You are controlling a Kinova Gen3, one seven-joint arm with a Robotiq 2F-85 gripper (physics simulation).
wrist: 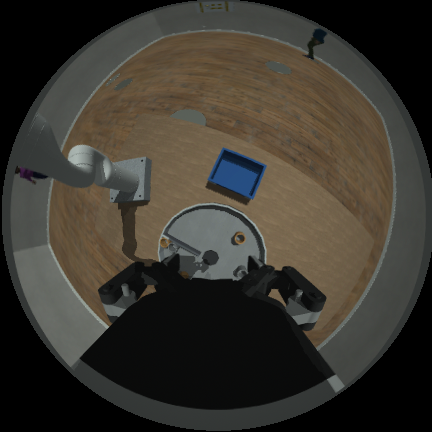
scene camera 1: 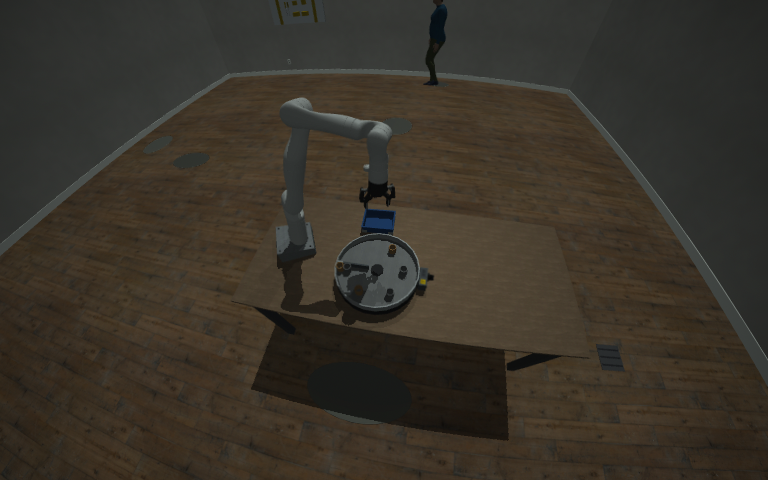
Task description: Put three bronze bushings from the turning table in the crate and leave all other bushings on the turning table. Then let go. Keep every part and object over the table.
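Places are measured from the arm's base along level axes (x ahead, y left, z up), in millimetres.
Pixels of known places: gripper, fingertip midpoint: (wrist: 213, 262) (scene camera 1: 377, 206); arm's base at its link origin: (wrist: 130, 182) (scene camera 1: 299, 238).
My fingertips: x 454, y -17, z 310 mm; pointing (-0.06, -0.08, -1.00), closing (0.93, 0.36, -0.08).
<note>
Ahead of a thing's pixels: the offset from my fingertips to its top centre. "*": to the spot under its first point. Level surfaces: height alone.
The blue crate @(dz -323, dx -28, dy +215 mm) (scene camera 1: 378, 220) (wrist: 236, 175) stands behind the turning table and shows no bushings inside. On the grey round turning table @(dz -312, dx +4, dy -131 mm) (scene camera 1: 374, 246) (wrist: 207, 225), one bronze bushing (scene camera 1: 391, 249) (wrist: 240, 238) stands at the back right. Another bronze bushing @(dz -282, dx -181, dy -142 mm) (scene camera 1: 339, 265) (wrist: 165, 242) is at the left rim, beside a grey bushing @(dz -282, dx -143, dy -144 mm) (scene camera 1: 347, 266) (wrist: 173, 247). A third bronze bushing (scene camera 1: 358, 290) (wrist: 184, 275) is in shadow at the front left. Grey bushings @(dz -282, dx +137, dy -131 mm) (scene camera 1: 403, 271) (scene camera 1: 389, 293) stand on the right side and front right. My gripper (scene camera 1: 377, 204) (wrist: 213, 262) is open and empty, above the crate's area in the scene view.
A dark bar @(* dz -308, dx -85, dy -131 mm) (scene camera 1: 359, 267) (wrist: 184, 244) runs from the turning table's left rim toward its hub @(dz -312, dx +4, dy -131 mm) (scene camera 1: 377, 270) (wrist: 210, 257). A small box with a yellow mark @(* dz -313, dx +238, dy -166 mm) (scene camera 1: 423, 279) adjoins its right rim. The arm's base (scene camera 1: 295, 249) (wrist: 143, 180) stands on the wooden table @(dz -373 mm) (scene camera 1: 487, 271) (wrist: 310, 235), at the left.
</note>
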